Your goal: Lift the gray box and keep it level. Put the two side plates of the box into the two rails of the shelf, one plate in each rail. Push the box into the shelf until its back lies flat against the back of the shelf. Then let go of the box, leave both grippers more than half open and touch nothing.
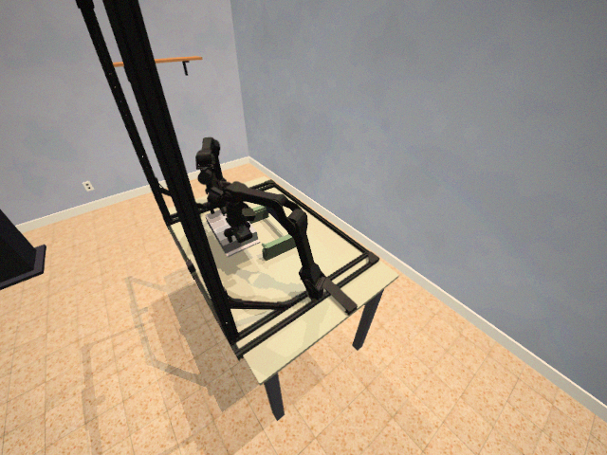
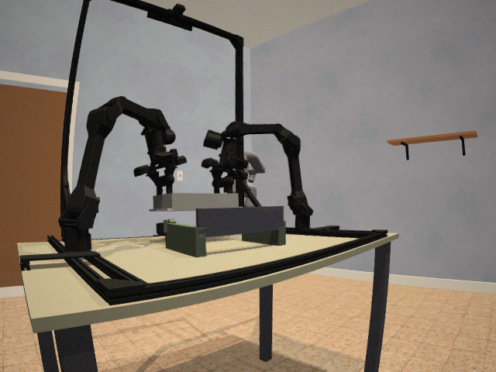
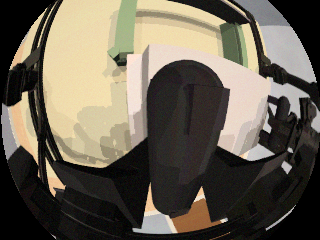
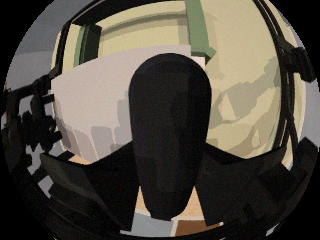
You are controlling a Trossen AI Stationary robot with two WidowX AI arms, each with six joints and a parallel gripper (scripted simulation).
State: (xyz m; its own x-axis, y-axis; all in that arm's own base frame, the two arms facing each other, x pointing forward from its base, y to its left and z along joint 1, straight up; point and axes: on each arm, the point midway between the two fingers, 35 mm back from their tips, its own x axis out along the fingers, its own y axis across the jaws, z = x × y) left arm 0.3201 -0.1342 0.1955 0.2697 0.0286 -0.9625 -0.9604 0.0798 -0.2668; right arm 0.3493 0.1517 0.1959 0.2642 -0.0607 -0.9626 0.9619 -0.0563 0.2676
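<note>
Now: right hand 1 cm short of the gray box, 12 cm to the right of it and 5 cm above it. From my right hand the other things lie so: gray back plate: 28 cm ahead, 11 cm to the left, 13 cm below.
The gray box is 1 cm behind my left hand, 12 cm to the right of it and 5 cm below it. From my left hand the other things lie so: gray back plate 26 cm ahead, 14 cm to the right, 12 cm below.
</note>
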